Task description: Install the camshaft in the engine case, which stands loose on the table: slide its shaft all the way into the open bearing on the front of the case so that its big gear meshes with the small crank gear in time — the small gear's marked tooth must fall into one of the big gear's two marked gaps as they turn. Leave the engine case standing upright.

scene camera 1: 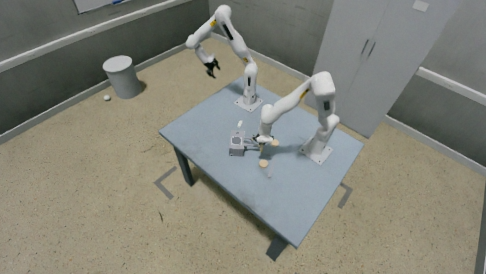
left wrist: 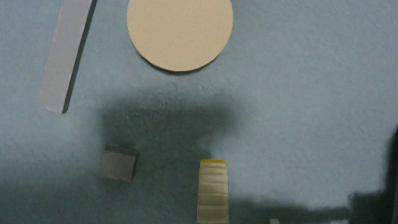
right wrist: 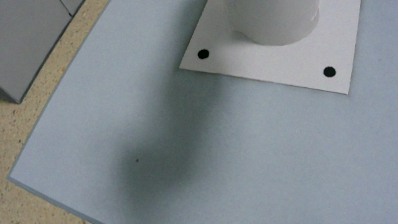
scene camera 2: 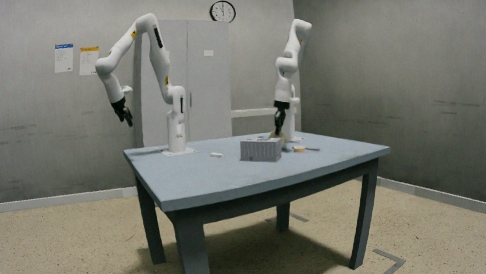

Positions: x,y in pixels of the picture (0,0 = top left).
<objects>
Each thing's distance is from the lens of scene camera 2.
grey engine case [scene camera 2: 252,149]: 1.20 m
</objects>
